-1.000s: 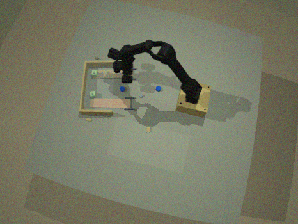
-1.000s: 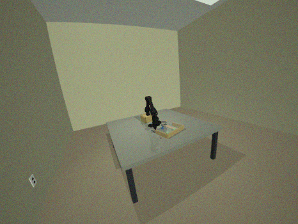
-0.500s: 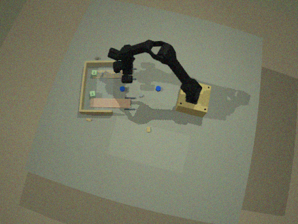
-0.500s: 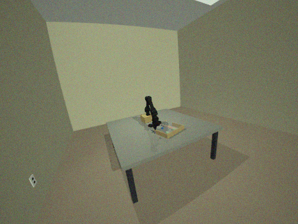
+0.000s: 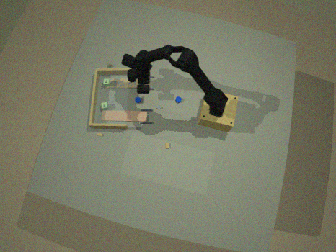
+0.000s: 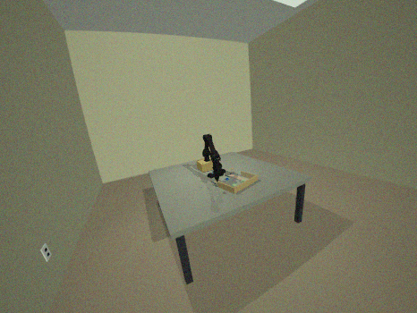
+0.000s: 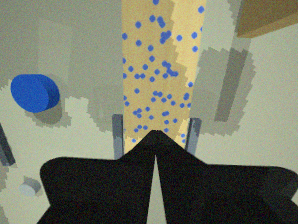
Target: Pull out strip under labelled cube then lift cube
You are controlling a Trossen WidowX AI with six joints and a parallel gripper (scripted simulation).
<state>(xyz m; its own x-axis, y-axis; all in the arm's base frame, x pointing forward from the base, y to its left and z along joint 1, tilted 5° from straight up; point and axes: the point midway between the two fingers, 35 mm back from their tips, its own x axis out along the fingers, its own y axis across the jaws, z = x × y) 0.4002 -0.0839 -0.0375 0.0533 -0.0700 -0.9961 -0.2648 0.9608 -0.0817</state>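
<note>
My gripper tip is now 11 cm to the right of the grey peg and 11 cm past it.
</note>
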